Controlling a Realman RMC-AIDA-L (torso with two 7-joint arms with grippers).
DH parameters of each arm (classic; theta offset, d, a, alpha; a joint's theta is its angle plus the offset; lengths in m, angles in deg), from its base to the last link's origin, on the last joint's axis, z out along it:
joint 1: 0 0.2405 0 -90
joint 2: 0 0 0 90
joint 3: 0 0.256 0 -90
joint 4: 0 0 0 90
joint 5: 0 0.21 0 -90
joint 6: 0 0 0 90
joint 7: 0 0.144 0 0
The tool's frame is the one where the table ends.
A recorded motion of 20 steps. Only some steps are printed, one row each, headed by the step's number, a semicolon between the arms.
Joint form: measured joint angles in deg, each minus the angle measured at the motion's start. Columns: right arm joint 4, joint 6, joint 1, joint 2, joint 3, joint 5, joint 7; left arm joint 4, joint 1, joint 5, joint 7, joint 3, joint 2, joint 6.
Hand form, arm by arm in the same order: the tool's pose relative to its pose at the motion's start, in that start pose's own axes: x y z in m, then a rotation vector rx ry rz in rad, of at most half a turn. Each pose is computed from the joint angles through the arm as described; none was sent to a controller.
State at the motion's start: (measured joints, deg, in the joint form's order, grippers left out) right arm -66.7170 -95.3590 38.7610 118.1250 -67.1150 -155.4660 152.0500; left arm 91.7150 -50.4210 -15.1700 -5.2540 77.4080 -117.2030 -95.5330
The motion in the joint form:
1: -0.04 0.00 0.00 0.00 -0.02 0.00 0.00; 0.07 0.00 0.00 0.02 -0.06 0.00 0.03
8: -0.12 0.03 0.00 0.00 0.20 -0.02 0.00; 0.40 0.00 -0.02 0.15 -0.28 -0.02 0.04
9: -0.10 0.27 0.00 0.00 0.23 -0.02 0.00; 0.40 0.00 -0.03 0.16 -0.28 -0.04 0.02
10: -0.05 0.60 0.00 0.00 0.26 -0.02 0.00; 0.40 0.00 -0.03 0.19 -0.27 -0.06 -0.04
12: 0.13 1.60 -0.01 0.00 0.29 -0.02 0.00; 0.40 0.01 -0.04 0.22 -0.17 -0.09 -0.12
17: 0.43 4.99 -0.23 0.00 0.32 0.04 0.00; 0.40 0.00 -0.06 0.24 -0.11 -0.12 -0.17
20: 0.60 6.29 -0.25 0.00 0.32 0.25 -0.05; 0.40 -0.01 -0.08 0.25 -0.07 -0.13 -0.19
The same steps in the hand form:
1: -0.0001 0.0001 -0.0001 0.0004 -0.0004 -0.0006; 0.0003 -0.0001 -0.0003 -0.0002 0.0020 -0.0003
8: -0.0003 -0.0004 -0.0007 0.0007 -0.0039 0.0019; 0.0011 -0.0003 -0.0016 -0.0016 0.0085 -0.0002
9: -0.0008 -0.0008 -0.0007 0.0024 -0.0076 0.0025; 0.0010 -0.0002 -0.0016 -0.0021 0.0081 0.0000
10: -0.0014 -0.0013 -0.0005 0.0046 -0.0123 0.0033; 0.0008 0.0000 -0.0016 -0.0023 0.0069 0.0007
12: -0.0031 -0.0026 0.0000 0.0112 -0.0254 0.0052; 0.0004 0.0005 -0.0014 -0.0026 0.0048 0.0028
17: -0.0085 -0.0073 0.0012 0.0351 -0.0724 0.0111; 0.0002 0.0009 -0.0013 -0.0034 0.0036 0.0043
20: -0.0111 -0.0085 0.0015 0.0412 -0.0916 0.0116; 0.0002 0.0012 -0.0013 -0.0038 0.0031 0.0053

